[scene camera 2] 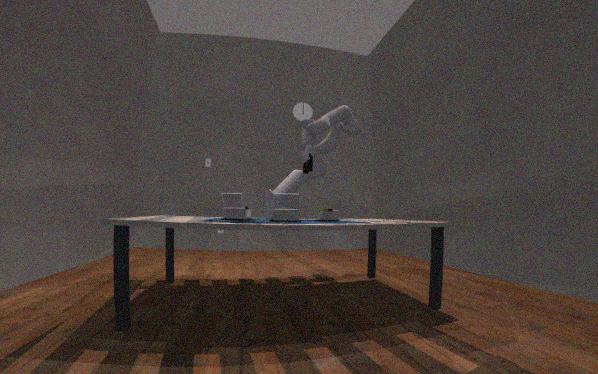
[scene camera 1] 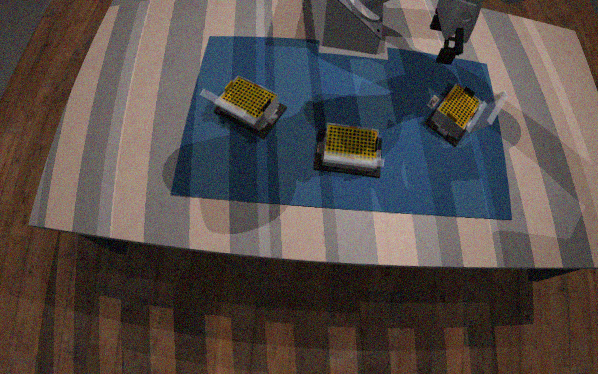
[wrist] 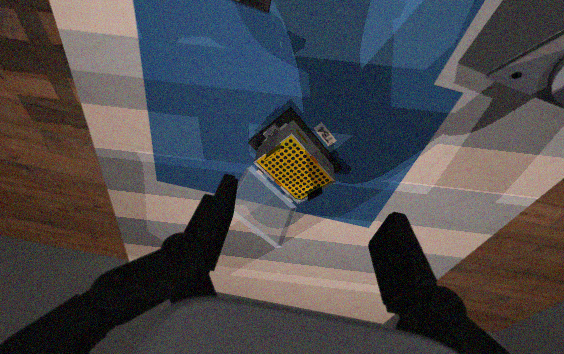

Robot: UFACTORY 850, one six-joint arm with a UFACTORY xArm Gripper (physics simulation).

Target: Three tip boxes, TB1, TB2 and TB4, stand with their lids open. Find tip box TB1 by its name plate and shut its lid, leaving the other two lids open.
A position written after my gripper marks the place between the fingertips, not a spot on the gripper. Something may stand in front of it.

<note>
I see my gripper (scene camera 1: 439,45).
My gripper is seen too in the wrist view (wrist: 308,211).
</note>
